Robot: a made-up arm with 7 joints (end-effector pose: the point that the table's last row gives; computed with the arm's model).
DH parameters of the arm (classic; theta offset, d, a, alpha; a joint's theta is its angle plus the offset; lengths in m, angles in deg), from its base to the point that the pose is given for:
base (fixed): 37.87 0 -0.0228 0
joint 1: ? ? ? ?
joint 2: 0 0.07 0.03 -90
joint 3: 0 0.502 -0.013 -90
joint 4: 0 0.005 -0.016 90
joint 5: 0 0.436 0.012 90
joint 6: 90 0.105 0.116 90
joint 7: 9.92 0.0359 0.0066 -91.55
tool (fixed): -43.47 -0.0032 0 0
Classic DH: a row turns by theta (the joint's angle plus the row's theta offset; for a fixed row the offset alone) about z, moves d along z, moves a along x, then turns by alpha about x.
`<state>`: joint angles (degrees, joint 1 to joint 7).
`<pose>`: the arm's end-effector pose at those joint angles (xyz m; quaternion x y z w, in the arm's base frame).
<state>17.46 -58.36 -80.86 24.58 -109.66 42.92 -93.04</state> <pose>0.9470 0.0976 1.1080 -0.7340 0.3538 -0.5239 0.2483</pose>
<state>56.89 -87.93 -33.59 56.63 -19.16 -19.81 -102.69</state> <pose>0.7576 0.4187 0.3601 -0.2587 0.9020 -0.1330 0.3190</pose>
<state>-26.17 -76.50 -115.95 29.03 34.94 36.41 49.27</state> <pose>0.6834 -0.6619 1.0755 0.1624 -0.6839 -0.3496 0.6194</pose>
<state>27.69 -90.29 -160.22 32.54 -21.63 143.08 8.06</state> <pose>0.7841 0.3656 0.7147 -0.5076 0.2916 0.5250 0.6179</pose>
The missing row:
joint 1: -37.87 0.67 0.007 90
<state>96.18 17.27 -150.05 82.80 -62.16 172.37 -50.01</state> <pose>0.2351 -0.3946 1.2359 -0.2696 -0.2486 0.4670 0.8046</pose>
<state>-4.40 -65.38 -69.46 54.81 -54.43 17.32 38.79</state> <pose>0.8198 -0.5394 0.9517 -0.1612 -0.3525 -0.5374 0.7490</pose>
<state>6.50 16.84 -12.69 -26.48 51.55 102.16 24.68</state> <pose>-0.4539 -0.2355 1.4677 -0.2727 0.2375 -0.8439 0.3963</pose>
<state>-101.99 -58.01 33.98 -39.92 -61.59 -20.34 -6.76</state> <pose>-0.5368 -0.5389 1.3368 0.2496 -0.6852 -0.6605 0.1787</pose>
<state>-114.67 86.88 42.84 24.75 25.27 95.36 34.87</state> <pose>0.2833 0.8720 0.9302 0.2219 -0.1628 0.7546 0.5957</pose>
